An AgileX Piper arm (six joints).
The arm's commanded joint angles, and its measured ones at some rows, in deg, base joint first. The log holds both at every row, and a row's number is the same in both.
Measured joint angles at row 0:
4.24 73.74 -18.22 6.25 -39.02 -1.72
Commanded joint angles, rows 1 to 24:
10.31 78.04 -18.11 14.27 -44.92 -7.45
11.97 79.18 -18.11 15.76 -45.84 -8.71
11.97 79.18 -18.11 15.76 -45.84 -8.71
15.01 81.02 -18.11 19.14 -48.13 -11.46
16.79 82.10 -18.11 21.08 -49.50 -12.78
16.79 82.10 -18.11 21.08 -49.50 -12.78
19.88 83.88 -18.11 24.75 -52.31 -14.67
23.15 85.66 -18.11 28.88 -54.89 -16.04
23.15 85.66 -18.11 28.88 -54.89 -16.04
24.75 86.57 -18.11 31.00 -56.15 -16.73
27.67 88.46 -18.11 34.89 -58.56 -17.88
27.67 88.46 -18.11 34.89 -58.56 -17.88
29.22 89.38 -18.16 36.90 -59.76 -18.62
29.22 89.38 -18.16 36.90 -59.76 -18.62
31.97 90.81 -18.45 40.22 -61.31 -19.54
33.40 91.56 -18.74 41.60 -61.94 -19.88
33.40 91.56 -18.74 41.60 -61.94 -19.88
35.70 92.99 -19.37 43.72 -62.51 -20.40
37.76 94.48 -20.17 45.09 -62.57 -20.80
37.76 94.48 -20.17 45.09 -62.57 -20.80
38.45 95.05 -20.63 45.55 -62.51 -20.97
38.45 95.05 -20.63 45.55 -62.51 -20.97
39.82 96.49 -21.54 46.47 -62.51 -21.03
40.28 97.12 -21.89 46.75 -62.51 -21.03
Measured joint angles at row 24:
38.79 95.63 -20.51 45.32 -61.59 -19.94
